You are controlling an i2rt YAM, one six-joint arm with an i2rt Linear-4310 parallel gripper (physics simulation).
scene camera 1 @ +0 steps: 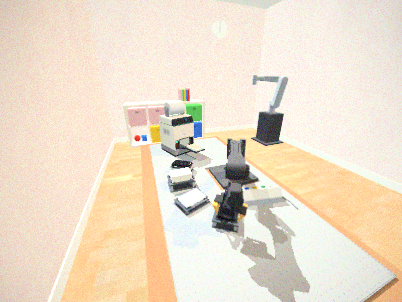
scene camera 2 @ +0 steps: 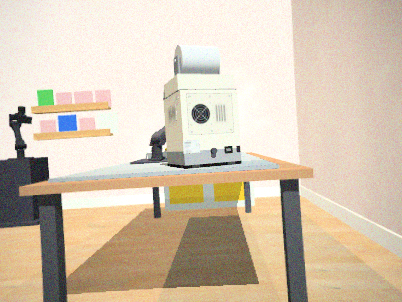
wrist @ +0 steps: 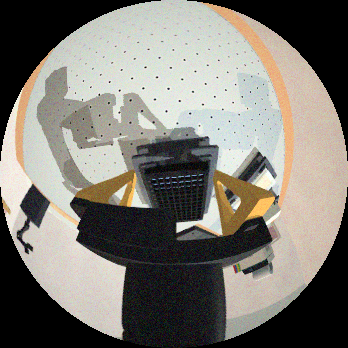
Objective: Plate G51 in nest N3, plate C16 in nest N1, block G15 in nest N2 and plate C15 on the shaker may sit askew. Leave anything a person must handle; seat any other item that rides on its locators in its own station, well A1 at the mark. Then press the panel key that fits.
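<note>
My gripper (scene camera 1: 229, 207) (wrist: 174, 173) is open. Its yellow fingers stand on either side of a dark gridded well plate (wrist: 177, 190) without closing on it. The plate lies in a dark nest (scene camera 1: 224, 225) (wrist: 173, 149) at the front of the mat; I cannot tell whether it sits flat. In scene camera 1 my arm hides most of this plate. To the left, a white plate (scene camera 1: 191, 198) (wrist: 259, 179) lies a little turned in a second nest. Behind it a white block (scene camera 1: 180, 174) sits in a third nest. A black plate (scene camera 1: 182, 163) rests on the shaker further back.
A white key panel (scene camera 1: 261, 195) with coloured keys lies right of my arm. A cream machine (scene camera 1: 176, 132) (scene camera 2: 201, 120) with a roll on top stands at the back. A second arm on a dark pedestal (scene camera 1: 269, 126) stands off the table.
</note>
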